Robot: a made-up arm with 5 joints. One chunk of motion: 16 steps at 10 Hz.
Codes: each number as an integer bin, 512 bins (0 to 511) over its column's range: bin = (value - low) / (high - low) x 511, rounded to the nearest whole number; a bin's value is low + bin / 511 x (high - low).
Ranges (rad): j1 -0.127..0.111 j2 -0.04..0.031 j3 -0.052..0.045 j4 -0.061..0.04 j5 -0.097..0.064
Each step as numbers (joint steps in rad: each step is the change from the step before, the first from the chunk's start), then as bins.
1 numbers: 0.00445 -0.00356 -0.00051 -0.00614 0.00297
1 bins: 282 262 271 278 317
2 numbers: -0.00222 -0.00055 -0.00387 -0.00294 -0.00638
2 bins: 268 284 254 294 288
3 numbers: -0.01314 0.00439 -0.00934 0.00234 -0.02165
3 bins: 244 319 225 320 239
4 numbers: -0.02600 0.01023 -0.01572 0.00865 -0.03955
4 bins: 217 362 191 352 182
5 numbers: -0.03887 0.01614 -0.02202 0.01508 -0.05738
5 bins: 189 404 158 385 126
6 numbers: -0.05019 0.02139 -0.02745 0.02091 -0.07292
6 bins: 165 442 129 414 76
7 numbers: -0.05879 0.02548 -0.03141 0.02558 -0.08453
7 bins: 146 471 108 438 40
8 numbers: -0.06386 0.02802 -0.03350 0.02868 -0.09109
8 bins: 136 490 97 454 19
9 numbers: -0.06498 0.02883 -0.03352 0.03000 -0.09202
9 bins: 133 495 97 460 16
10 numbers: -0.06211 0.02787 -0.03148 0.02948 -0.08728
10 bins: 139 488 108 458 31
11 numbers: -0.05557 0.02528 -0.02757 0.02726 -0.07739
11 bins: 153 470 129 447 62
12 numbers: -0.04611 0.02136 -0.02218 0.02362 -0.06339
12 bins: 174 442 157 428 107
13 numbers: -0.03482 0.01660 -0.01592 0.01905 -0.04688
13 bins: 198 407 190 405 159
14 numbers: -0.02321 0.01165 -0.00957 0.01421 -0.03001
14 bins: 223 372 224 381 213
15 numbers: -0.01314 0.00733 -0.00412 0.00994 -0.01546
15 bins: 244 341 252 359 259
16 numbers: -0.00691 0.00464 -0.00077 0.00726 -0.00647
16 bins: 258 321 270 345 287
